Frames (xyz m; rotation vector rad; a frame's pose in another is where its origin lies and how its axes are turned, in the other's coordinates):
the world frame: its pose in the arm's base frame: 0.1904 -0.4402 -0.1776 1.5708 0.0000 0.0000
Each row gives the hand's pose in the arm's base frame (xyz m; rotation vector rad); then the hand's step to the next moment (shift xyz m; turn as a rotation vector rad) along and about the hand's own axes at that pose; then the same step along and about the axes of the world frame.
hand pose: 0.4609 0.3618 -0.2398 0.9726 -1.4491 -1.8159
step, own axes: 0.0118 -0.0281 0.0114 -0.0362 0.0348 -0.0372
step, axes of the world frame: -0.0165 -0.0280 -0.0023 0.0515 0.0353 -0.0028
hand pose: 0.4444 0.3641 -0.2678 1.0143 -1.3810 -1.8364
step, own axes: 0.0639 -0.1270 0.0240 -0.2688 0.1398 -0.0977
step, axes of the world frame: -0.0571 -0.1321 0.0082 0.2258 0.1758 -0.1394
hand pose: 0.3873 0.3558 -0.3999 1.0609 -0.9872 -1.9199
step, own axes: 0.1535 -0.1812 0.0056 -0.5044 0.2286 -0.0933
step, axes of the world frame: -0.1067 -0.2067 0.0480 0.3363 0.3339 -0.3013
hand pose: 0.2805 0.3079 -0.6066 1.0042 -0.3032 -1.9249
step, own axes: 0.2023 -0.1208 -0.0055 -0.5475 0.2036 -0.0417
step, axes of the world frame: -0.1206 -0.1777 0.0971 0.2931 0.3752 -0.3409
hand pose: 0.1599 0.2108 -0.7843 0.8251 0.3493 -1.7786
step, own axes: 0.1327 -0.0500 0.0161 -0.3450 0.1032 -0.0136
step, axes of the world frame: -0.0738 -0.0868 0.0860 0.1571 0.2416 -0.2164
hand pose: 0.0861 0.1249 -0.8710 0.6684 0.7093 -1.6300
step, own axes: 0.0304 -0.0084 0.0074 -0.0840 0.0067 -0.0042
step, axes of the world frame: -0.0134 -0.0173 0.0239 0.0201 0.0599 -0.0559
